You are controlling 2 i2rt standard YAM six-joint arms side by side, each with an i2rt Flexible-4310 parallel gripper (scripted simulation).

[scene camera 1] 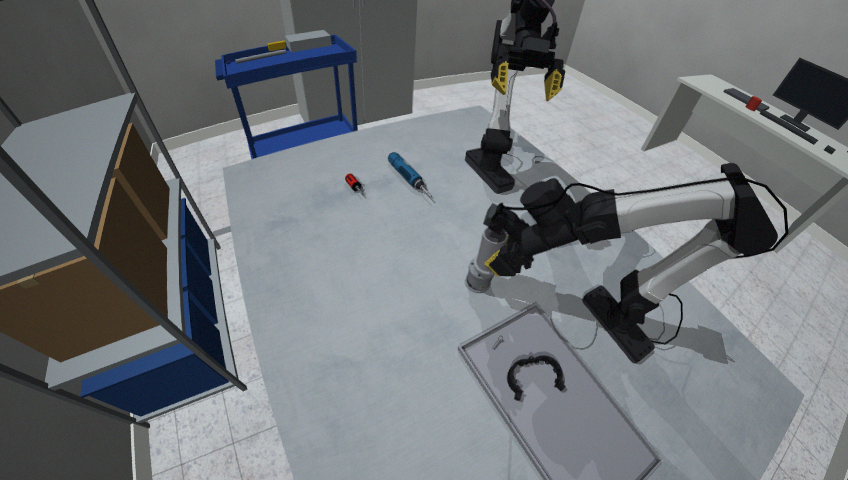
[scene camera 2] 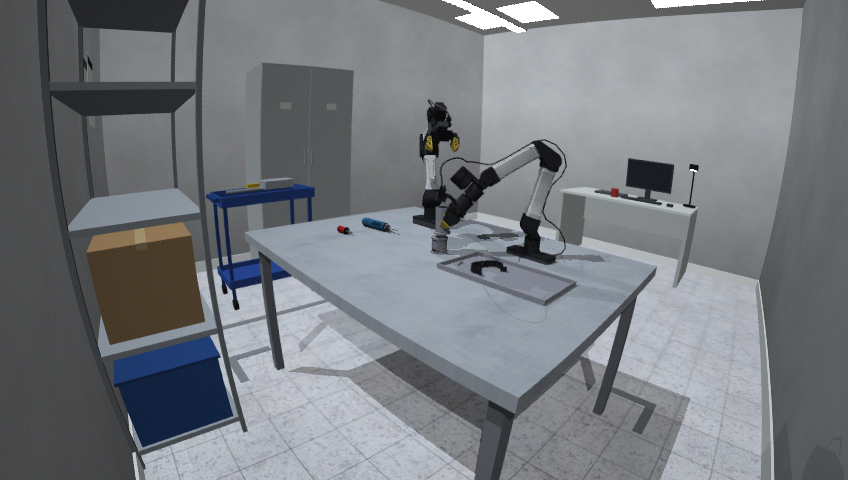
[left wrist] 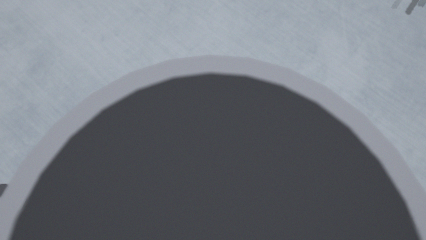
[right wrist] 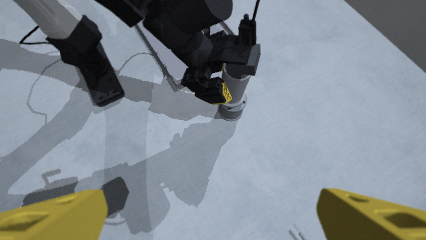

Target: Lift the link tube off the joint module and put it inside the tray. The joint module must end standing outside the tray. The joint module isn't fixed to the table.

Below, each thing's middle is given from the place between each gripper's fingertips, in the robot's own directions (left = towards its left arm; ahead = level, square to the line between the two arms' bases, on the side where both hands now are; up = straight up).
Labels:
Right now my left hand is 10 mm short of the tray [scene camera 1: 583, 424], 330 mm to the right of it and 100 mm above it. The rest, counted from my left hand: grey link tube [left wrist: 207, 139] 10 mm above.
I see my right gripper [scene camera 1: 526, 97] 260 mm above the grey link tube, 170 mm to the right of it and 140 mm short of it. From my right hand the other things lie so: tray: 500 mm to the left, 380 mm below, 150 mm ahead.

